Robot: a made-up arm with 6 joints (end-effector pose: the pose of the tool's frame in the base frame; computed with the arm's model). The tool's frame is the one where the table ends.
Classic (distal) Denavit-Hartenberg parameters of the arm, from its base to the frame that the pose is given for. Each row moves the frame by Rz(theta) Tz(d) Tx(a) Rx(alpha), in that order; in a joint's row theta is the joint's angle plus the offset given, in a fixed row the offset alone. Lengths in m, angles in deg.
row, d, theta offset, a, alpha
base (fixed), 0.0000, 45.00, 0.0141, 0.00
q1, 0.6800, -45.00, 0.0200, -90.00
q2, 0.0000, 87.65, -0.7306, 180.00
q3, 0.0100, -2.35, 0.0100, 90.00
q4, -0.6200, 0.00, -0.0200, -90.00
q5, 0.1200, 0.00, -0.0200, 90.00
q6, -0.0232, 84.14, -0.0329, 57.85
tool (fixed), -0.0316, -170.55, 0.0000, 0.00
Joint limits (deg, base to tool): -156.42..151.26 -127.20..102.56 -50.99..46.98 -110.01..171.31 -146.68..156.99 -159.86..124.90
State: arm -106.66 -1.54 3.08 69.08 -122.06 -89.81
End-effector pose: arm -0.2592 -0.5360 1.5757 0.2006 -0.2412 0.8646 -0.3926
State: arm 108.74 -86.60 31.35 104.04 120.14 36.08
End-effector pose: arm 0.2945 -0.9813 1.1769 0.4470 0.3356 -0.3035 0.7717
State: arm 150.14 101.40 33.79 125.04 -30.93 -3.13
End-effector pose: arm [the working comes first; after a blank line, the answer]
Working (the frame after each row of the table, in the pose's form):
after base (fixed): 0.0100 0.0100 0.0000 0.9239 0.0000 0.0000 0.3827
after q1: -0.0074 0.0199 0.6800 0.1822 -0.1822 -0.6832 0.6832
after q2: -0.6331 0.3792 0.5651 0.6667 -0.6955 0.1277 -0.2355
after q3: -0.6201 0.3832 0.5613 0.9479 0.0500 0.1876 -0.2527
after q4: -0.8239 0.4813 -0.0164 0.6018 -0.3338 -0.4823 0.5420
after q5: -0.9394 0.4520 0.0078 0.6489 0.3758 -0.1358 0.6475
after q6: -0.9167 0.4676 -0.0215 0.0318 -0.2081 -0.1380 -0.9678

-0.9291 0.4587 -0.0492 0.9619 -0.1204 0.2188 0.1114
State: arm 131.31 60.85 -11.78 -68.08 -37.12 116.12
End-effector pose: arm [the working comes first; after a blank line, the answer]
Working (the frame after each row of the table, in the pose's form):
after base (fixed): 0.0100 0.0100 0.0000 0.9239 0.0000 0.0000 0.3827
after q1: -0.0032 0.0250 0.6800 0.2915 -0.2915 -0.6442 0.6442
after q2: -0.4145 0.4929 1.0617 0.6992 -0.5409 0.4554 -0.1057
after q3: -0.4006 0.4923 1.0588 0.9006 0.0622 0.1376 -0.4075
after q4: -0.5136 0.6490 0.4693 0.3484 -0.3844 0.7005 -0.4900
after q5: -0.4048 0.6155 0.4263 0.5386 -0.2921 -0.0238 -0.7899
after q6: -0.4128 0.5767 0.4189 0.5842 0.3547 0.5790 0.4446

-0.4441 0.5735 0.4165 0.4912 -0.5478 0.4012 -0.5456
